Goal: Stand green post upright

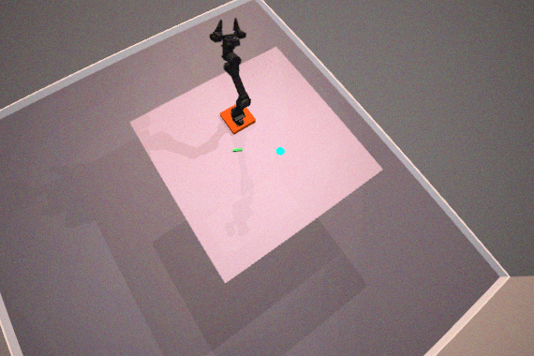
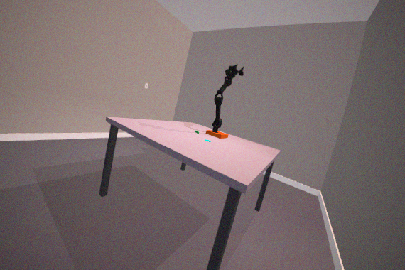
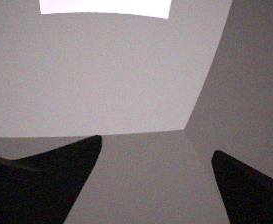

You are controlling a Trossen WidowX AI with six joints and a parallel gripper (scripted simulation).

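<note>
Right now the green post is 290 mm ahead of my gripper tip, 190 mm to the right of it and 830 mm below it. From my gripper tip the other things lie so: cyan circle 470 mm ahead, 50 mm to the left, 830 mm below.
</note>
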